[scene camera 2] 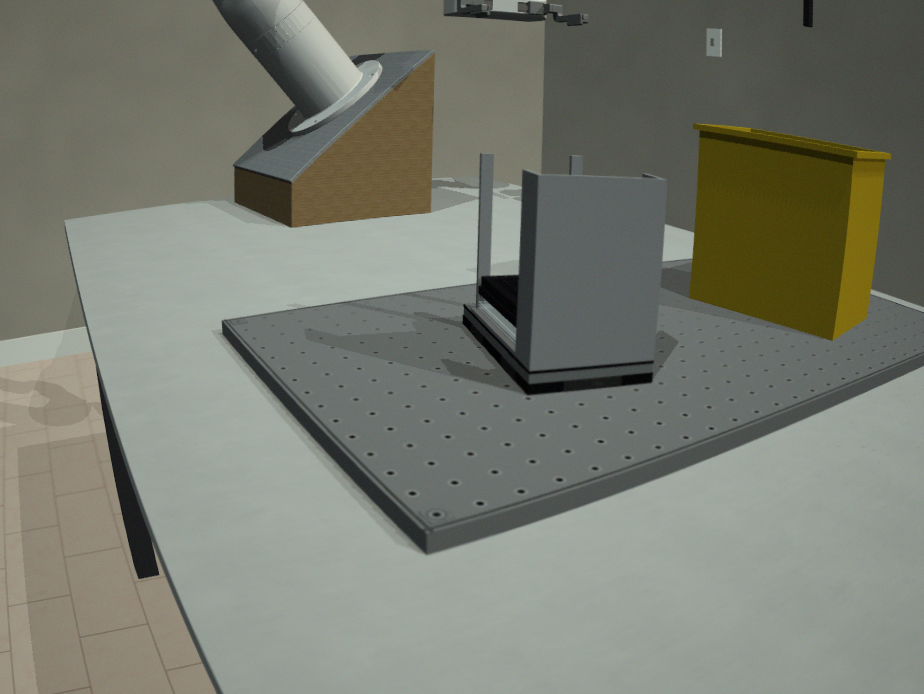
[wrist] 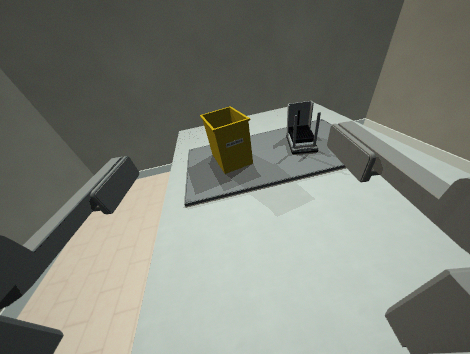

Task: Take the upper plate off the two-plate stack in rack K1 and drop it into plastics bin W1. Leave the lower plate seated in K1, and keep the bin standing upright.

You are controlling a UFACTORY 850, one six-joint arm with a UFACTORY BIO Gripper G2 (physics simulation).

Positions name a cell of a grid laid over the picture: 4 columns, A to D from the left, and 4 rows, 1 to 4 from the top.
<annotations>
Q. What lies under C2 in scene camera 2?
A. A black plate.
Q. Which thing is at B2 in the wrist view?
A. A yellow plastics bin W1.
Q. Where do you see a yellow plastics bin W1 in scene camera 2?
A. D2
</annotations>
